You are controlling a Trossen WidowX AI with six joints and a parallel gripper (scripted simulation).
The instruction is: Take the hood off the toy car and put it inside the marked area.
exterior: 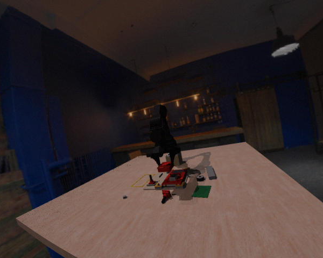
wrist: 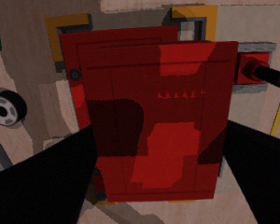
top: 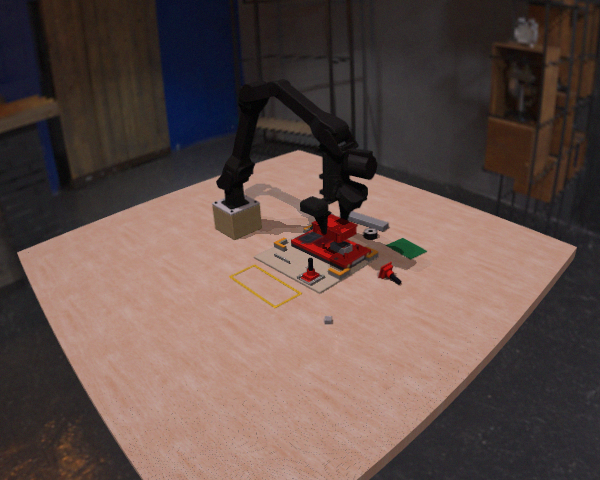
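The beige baseplate lies 9 cm below my gripper tip, 4 cm behind it and 1 cm to the right of it. From my gripper tip the other things lie so: black wheel (17 cm to the left, 9 cm below, 4 cm behind); then red hood (right at my gripper tip); then green plate (20 cm to the left, 10 cm below, 8 cm ahead).
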